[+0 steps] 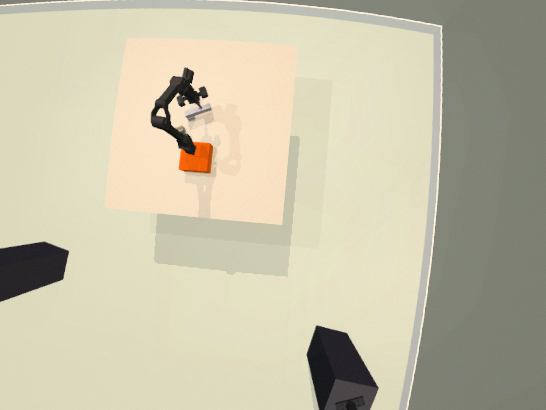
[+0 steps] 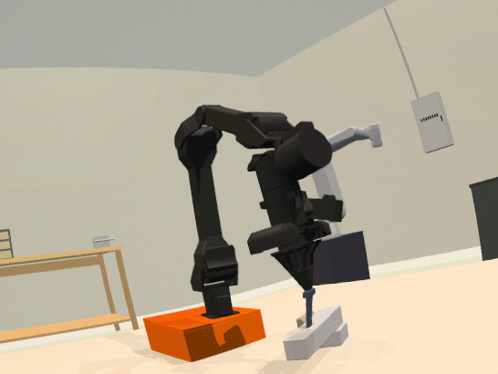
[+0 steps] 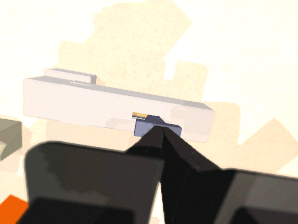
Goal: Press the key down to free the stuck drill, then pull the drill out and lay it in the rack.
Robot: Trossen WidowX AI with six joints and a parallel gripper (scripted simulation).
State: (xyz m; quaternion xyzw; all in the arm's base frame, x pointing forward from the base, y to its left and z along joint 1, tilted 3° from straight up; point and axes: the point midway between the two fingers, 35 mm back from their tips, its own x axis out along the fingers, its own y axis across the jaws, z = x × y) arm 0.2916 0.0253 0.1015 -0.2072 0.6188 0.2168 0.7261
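Right now my gripper tip is 3 cm above the blue key and 1 cm past it. From my gripper tip the other things lie so: drill (8 cm below, 4 cm to the left, 4 cm behind); then rack (18 cm behind, 12 cm to the left, 11 cm below).
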